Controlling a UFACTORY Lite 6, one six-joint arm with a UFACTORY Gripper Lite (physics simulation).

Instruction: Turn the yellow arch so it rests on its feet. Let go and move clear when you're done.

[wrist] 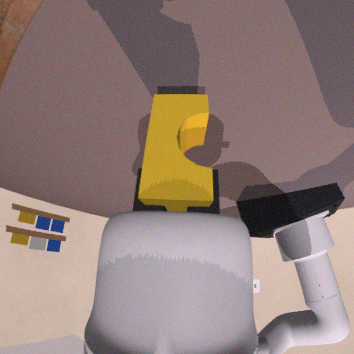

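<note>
The yellow arch (162, 145) is upright in the wrist view, long side running away from my gripper, its round opening facing right. A dark strip of shadow borders its far end, and I cannot tell whether that end touches the table. My gripper (177, 175) is shut on the arch's near end, with one black finger against each side. The fingertips are partly hidden beside the arch, and its feet point sideways to the right.
The brownish table top (75, 125) lies behind the arch, with broad arm shadows across it. Pale arm links (320, 280) and a black part (290, 207) are at the right. Wall shelves (42, 233) with coloured boxes are at the lower left.
</note>
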